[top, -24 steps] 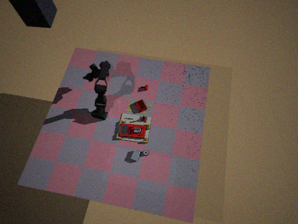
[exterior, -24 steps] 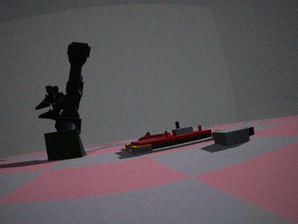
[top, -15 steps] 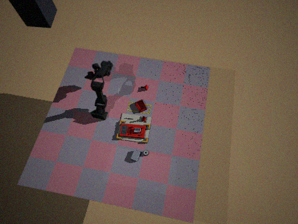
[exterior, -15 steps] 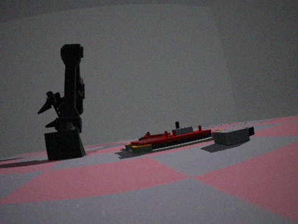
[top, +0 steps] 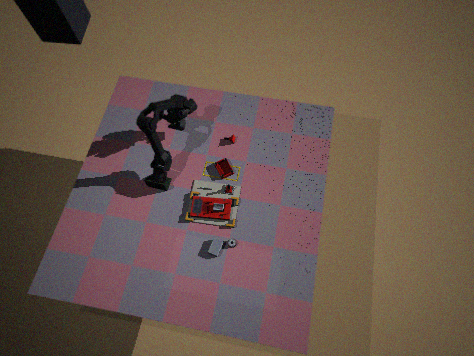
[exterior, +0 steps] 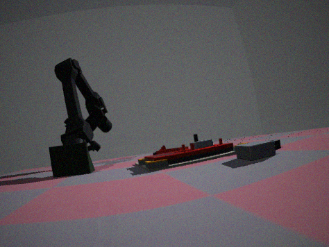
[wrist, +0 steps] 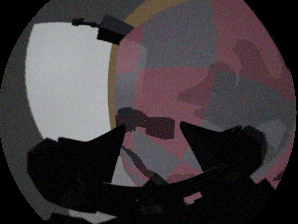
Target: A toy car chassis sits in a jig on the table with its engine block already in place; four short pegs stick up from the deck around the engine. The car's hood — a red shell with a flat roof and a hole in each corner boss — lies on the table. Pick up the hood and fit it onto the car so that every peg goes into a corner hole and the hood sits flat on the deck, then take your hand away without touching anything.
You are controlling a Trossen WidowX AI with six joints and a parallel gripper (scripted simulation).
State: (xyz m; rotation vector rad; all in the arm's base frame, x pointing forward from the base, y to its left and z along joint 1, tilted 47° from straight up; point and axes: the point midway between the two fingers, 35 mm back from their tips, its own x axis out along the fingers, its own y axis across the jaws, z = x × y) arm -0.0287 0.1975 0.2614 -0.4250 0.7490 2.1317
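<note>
My gripper tip is now 370 mm short of the red hood, 210 mm to the left of it and 60 mm above it. Also, from my gripper tip: grey engine block 430 mm to the right, 370 mm ahead, 50 mm below.
</note>
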